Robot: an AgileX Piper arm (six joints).
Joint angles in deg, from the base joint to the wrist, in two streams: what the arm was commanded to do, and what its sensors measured. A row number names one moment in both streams.
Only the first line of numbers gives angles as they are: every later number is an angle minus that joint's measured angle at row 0.
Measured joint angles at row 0:
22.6, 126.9, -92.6, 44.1, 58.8, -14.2
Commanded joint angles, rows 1 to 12:
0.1, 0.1, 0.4, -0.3, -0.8, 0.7
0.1, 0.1, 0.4, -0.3, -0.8, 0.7
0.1, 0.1, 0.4, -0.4, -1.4, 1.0
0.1, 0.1, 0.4, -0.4, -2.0, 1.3
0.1, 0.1, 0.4, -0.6, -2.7, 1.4
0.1, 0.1, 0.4, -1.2, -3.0, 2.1
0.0, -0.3, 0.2, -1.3, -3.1, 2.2
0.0, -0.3, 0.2, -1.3, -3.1, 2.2
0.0, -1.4, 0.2, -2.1, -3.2, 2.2
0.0, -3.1, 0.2, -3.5, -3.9, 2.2
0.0, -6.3, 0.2, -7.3, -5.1, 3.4
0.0, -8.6, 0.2, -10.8, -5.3, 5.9
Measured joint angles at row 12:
0.0, -5.0, 0.0, -6.5, -4.9, 3.2
